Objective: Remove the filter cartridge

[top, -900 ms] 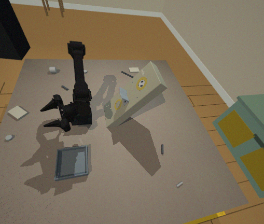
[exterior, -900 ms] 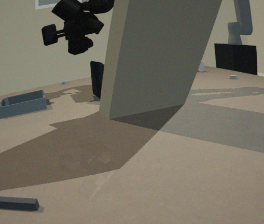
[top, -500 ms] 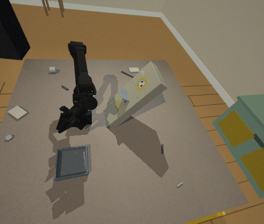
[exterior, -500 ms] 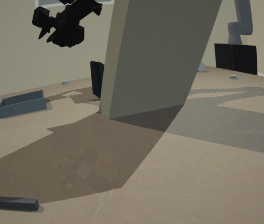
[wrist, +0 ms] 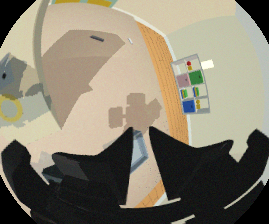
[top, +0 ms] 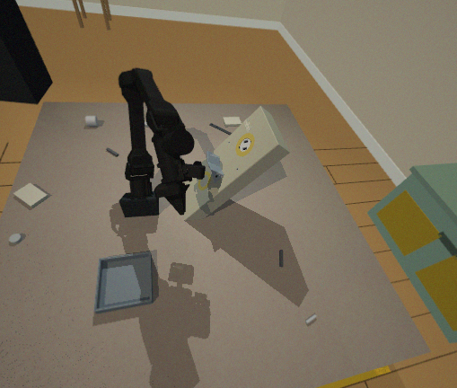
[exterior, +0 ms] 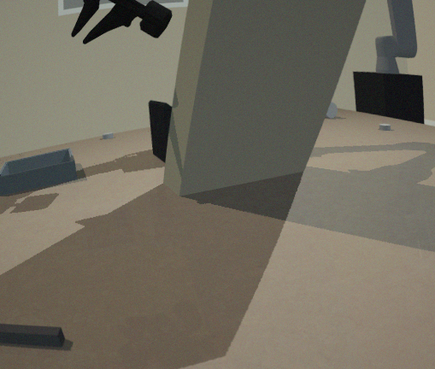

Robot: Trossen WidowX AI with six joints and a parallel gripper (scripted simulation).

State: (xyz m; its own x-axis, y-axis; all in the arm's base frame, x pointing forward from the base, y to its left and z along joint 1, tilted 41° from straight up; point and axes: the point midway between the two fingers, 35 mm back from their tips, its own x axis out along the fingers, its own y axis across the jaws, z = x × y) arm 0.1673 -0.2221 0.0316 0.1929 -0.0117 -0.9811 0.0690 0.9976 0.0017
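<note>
Right now the round filter cartridge is 230 mm to the left of my gripper tip, 200 mm ahead of it and 60 mm above it. From my gripper tip the other things lie so: grey tray (210 mm below, 170 mm behind, 120 mm to the right).
</note>
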